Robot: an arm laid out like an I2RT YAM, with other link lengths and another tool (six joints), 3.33 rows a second.
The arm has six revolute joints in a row. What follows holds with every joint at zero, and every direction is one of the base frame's. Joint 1 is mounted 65.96 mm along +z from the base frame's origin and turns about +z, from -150.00 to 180.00 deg. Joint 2 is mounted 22.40 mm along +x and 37.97 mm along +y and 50.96 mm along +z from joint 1 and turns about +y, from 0.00 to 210.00 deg. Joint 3 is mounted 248.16 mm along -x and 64.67 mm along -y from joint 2 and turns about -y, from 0.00 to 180.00 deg. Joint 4 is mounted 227.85 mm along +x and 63.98 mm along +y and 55.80 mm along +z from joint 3 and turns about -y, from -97.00 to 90.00 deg. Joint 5 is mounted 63.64 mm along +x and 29.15 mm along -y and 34.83 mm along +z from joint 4 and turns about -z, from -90.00 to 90.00 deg. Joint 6 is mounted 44.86 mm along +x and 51.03 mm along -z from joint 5 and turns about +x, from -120.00 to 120.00 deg. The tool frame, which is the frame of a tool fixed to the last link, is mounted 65.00 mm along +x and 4.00 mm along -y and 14.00 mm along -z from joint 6; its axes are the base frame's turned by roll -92.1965, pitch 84.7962 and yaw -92.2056 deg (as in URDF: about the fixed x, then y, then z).
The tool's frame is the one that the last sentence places.
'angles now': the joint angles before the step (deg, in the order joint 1, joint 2, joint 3, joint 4, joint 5, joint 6). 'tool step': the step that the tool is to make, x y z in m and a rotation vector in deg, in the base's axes. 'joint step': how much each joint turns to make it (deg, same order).
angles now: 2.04, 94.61, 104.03, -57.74, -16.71, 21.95
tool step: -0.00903, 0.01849, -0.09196, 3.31, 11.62, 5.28
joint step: 1.59, 1.82, -18.14, 8.25, -5.30, -0.76
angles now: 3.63, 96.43, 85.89, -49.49, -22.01, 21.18
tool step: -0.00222, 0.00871, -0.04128, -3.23, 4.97, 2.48
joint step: 2.28, 3.81, -4.11, 2.14, 2.40, -1.56
